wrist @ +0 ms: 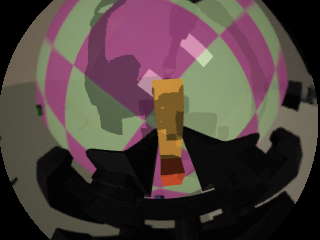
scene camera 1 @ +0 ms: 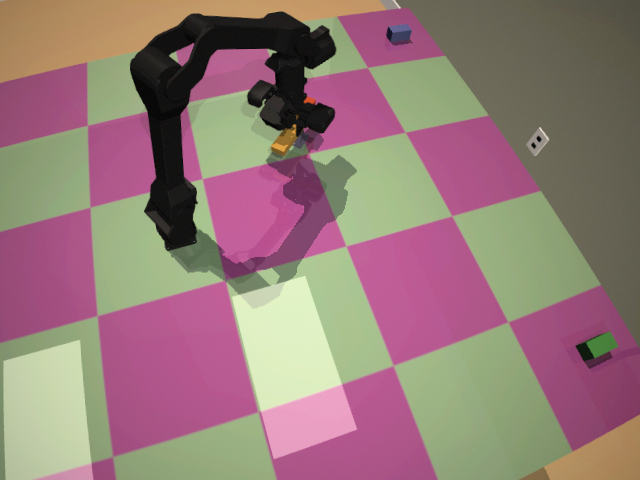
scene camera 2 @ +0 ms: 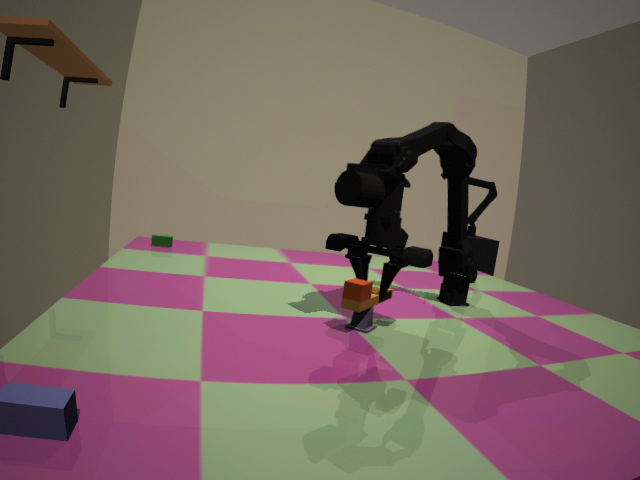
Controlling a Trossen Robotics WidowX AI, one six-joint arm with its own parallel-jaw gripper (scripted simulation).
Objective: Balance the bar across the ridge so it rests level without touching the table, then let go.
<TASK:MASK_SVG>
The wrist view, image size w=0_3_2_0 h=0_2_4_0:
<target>bar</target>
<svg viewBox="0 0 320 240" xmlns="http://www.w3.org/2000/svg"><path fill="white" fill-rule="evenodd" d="M151 80L153 101L155 101L157 133L159 133L161 185L183 184L185 173L184 165L181 163L181 160L183 160L181 159L181 144L183 144L184 128L183 79Z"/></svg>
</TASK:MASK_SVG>
